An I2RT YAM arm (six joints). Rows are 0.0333 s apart.
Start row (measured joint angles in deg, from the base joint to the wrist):
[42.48 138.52 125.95 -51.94 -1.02 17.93]
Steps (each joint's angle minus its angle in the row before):
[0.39 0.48 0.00 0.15 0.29 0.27]
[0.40 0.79 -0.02 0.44 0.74 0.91]
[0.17 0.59 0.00 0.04 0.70 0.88]
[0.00 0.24 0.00 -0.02 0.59 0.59]
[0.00 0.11 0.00 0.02 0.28 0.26]
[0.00 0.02 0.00 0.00 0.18 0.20]
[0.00 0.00 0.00 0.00 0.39 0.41]
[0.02 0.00 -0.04 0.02 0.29 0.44]
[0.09 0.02 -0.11 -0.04 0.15 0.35]
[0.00 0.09 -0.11 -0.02 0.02 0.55]
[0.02 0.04 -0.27 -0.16 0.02 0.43]
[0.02 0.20 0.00 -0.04 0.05 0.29]
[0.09 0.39 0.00 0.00 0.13 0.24]
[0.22 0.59 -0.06 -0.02 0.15 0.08]
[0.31 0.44 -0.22 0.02 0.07 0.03]
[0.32 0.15 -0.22 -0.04 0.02 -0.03]
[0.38 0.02 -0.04 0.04 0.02 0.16]
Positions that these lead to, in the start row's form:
[42.87 139.00 125.95 -51.79 -0.73 18.20]
[43.27 139.79 125.93 -51.35 0.01 19.11]
[43.44 140.38 125.93 -51.31 0.71 19.99]
[43.44 140.62 125.93 -51.33 1.30 20.58]
[43.44 140.73 125.93 -51.31 1.58 20.84]
[43.44 140.75 125.93 -51.31 1.76 21.04]
[43.44 140.75 125.93 -51.31 2.15 21.45]
[43.46 140.75 125.89 -51.29 2.44 21.89]
[43.55 140.77 125.78 -51.33 2.59 22.24]
[43.55 140.86 125.67 -51.35 2.61 22.79]
[43.57 140.90 125.40 -51.51 2.63 23.22]
[43.59 141.10 125.40 -51.55 2.68 23.51]
[43.68 141.49 125.40 -51.55 2.81 23.75]
[43.90 142.08 125.34 -51.57 2.96 23.83]
[44.21 142.52 125.12 -51.55 3.03 23.86]
[44.53 142.67 124.90 -51.59 3.05 23.83]
[44.91 142.69 124.86 -51.55 3.07 23.99]

